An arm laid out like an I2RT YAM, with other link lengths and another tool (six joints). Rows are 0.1 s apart.
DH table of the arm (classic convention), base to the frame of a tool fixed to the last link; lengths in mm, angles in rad. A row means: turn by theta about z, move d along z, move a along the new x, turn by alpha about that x. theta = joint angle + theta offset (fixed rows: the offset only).
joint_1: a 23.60  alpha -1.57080  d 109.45  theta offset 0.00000
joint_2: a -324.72  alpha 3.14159  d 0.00  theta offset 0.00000
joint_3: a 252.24  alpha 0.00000  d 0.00  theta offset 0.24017
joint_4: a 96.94  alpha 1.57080  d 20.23  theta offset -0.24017
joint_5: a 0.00  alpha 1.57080  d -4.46  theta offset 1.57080
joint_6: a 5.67  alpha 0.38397  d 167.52  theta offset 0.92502
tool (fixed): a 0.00  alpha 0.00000  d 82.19  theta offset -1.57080
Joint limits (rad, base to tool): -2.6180..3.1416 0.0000..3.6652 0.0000..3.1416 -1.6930..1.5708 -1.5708..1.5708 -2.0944..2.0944
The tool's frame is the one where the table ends.
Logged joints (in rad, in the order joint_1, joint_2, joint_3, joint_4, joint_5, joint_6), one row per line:
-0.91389, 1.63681, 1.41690, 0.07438, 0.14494, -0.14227
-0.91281, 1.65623, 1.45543, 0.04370, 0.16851, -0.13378
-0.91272, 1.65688, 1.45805, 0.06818, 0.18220, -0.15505
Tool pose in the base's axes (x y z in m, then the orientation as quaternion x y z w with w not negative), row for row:
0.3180, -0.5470, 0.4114, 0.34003, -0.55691, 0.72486, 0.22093
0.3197, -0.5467, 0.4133, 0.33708, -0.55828, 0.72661, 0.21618
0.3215, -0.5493, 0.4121, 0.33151, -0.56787, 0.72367, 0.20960
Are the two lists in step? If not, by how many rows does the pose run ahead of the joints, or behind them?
The pose runs 2 rows behind the joints: the pose in row i belongs to the joints in row i - 2.
